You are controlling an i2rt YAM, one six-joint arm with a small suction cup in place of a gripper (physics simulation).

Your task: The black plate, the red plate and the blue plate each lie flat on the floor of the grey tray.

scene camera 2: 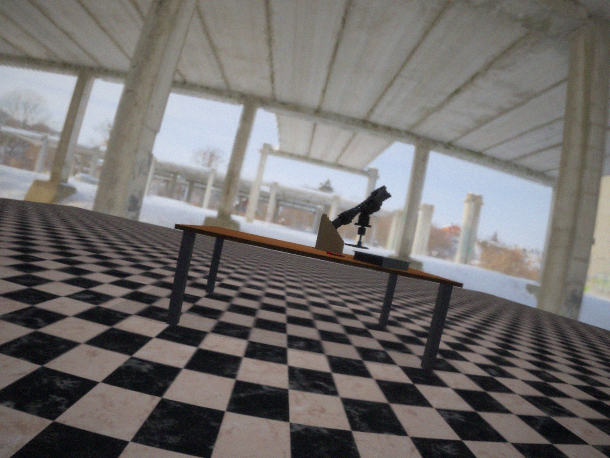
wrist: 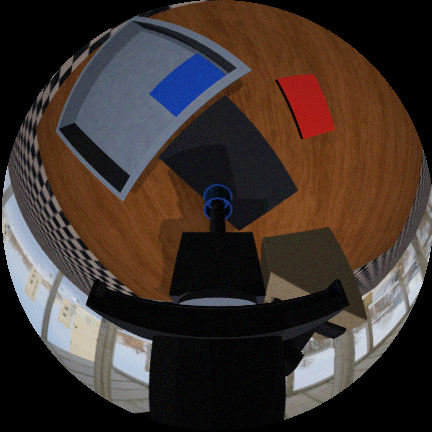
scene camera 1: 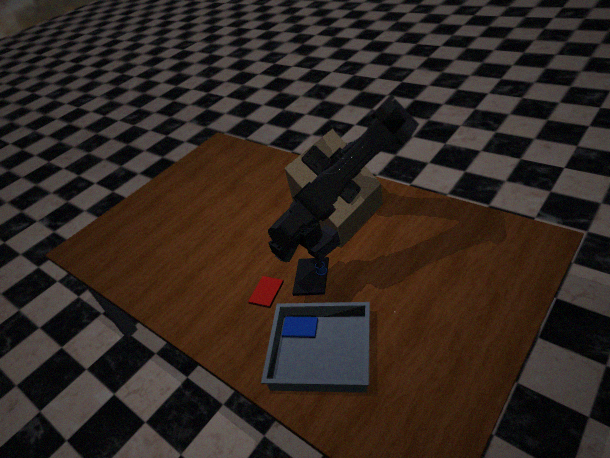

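Pixels of known places: end effector, tool point: (wrist: 217, 190) (scene camera 1: 322, 274); arm's base, origin of the base link: (scene camera 2: 331, 226).
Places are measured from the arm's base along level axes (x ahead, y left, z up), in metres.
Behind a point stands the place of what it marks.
Note:
My suction cup (scene camera 1: 320, 269) (wrist: 217, 200) @(y 0.134, x 0.280, z -0.102 m) (scene camera 2: 360, 241) @(y 0.134, x 0.280, z -0.102 m) sits on the black plate (scene camera 1: 308, 281) @(y 0.119, x 0.323, z -0.094 m) (wrist: 245, 160) @(y 0.098, x 0.309, z -0.094 m) near one of its corners and holds it a little above the table, close to the near wall of the grey tray (scene camera 1: 315, 382) @(y 0.282, x 0.542, z -0.125 m) (wrist: 109, 116) @(y 0.275, x 0.430, z -0.171 m) (scene camera 2: 381, 260) @(y 0.170, x 0.586, z -0.143 m). In the wrist view the plate's edge overlaps the tray's rim. The blue plate (scene camera 1: 300, 326) @(y 0.143, x 0.417, z -0.162 m) (wrist: 186, 83) @(y 0.140, x 0.415, z -0.162 m) lies flat in a corner of the tray floor. The red plate (scene camera 1: 265, 291) @(y -0.020, x 0.365, z -0.165 m) (wrist: 308, 105) @(y -0.018, x 0.359, z -0.165 m) (scene camera 2: 336, 253) @(y -0.027, x 0.411, z -0.161 m) lies flat on the wooden table (scene camera 1: 171, 236) @(y -0.489, x 0.316, z -0.174 m), left of the black plate and outside the tray.
The arm's tan base block (scene camera 1: 364, 197) @(y 0.090, x -0.032, z -0.084 m) (wrist: 306, 261) @(y 0.009, x 0.110, z -0.095 m) (scene camera 2: 327, 236) @(y -0.037, x 0.105, z -0.075 m) stands behind the plates. The table's edge runs close to the tray's front-left corner. A checkered floor surrounds the table.

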